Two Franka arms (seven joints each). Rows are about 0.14 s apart.
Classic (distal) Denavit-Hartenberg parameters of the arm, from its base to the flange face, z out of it. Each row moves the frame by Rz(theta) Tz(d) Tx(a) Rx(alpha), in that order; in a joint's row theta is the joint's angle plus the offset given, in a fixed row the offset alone. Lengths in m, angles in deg.
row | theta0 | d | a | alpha
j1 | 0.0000 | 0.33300 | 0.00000 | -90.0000
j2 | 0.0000 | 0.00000 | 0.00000 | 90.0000
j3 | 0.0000 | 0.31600 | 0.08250 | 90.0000
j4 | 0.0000 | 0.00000 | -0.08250 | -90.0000
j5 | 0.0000 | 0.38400 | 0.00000 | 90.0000
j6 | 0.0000 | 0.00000 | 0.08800 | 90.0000
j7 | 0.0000 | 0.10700 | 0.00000 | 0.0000
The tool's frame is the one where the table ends.
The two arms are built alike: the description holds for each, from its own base.
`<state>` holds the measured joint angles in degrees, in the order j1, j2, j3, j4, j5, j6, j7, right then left.
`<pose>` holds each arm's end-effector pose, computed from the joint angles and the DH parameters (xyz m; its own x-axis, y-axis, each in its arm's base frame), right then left.
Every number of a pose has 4 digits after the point.
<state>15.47 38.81 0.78 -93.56 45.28 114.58 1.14 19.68 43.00 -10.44 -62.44 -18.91 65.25 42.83</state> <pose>0.6266 0.2265 0.2146 0.9106 -0.0560 -0.4096 -0.2847 -0.8034 -0.5229 0.6615 0.0999 0.3643 0.7711 -0.6197 -0.1461 -0.3479 -0.6023 0.7185</pose>
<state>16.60 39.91 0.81 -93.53 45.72 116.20 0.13 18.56 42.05 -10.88 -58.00 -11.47 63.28 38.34</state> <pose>0.6235 0.2373 0.2030 0.9167 -0.0447 -0.3971 -0.2670 -0.8080 -0.5253 0.6640 0.1034 0.3998 0.7728 -0.5847 -0.2468 -0.3511 -0.7178 0.6012</pose>
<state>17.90 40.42 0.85 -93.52 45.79 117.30 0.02 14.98 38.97 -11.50 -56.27 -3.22 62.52 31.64</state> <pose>0.6191 0.2505 0.1977 0.9203 -0.0343 -0.3896 -0.2516 -0.8145 -0.5227 0.6637 0.0759 0.4432 0.7813 -0.5158 -0.3513 -0.3555 -0.8305 0.4288</pose>
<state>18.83 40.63 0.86 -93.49 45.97 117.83 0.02 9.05 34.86 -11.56 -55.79 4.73 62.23 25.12</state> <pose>0.6158 0.2601 0.1958 0.9221 -0.0261 -0.3861 -0.2420 -0.8174 -0.5228 0.6584 0.0241 0.4917 0.7967 -0.4447 -0.4094 -0.3829 -0.8953 0.2275</pose>
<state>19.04 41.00 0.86 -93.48 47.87 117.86 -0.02 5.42 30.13 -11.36 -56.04 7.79 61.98 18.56</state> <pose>0.6146 0.2635 0.1925 0.9163 -0.0358 -0.3989 -0.2647 -0.8017 -0.5359 0.6433 -0.0104 0.5431 0.8455 -0.3618 -0.3927 -0.3547 -0.9303 0.0933</pose>
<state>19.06 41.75 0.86 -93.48 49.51 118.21 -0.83 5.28 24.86 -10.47 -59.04 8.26 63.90 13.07</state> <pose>0.6139 0.2640 0.1847 0.9134 -0.0405 -0.4051 -0.2780 -0.7889 -0.5480 0.6263 -0.0079 0.5804 0.9041 -0.2564 -0.3418 -0.2690 -0.9631 0.0108</pose>
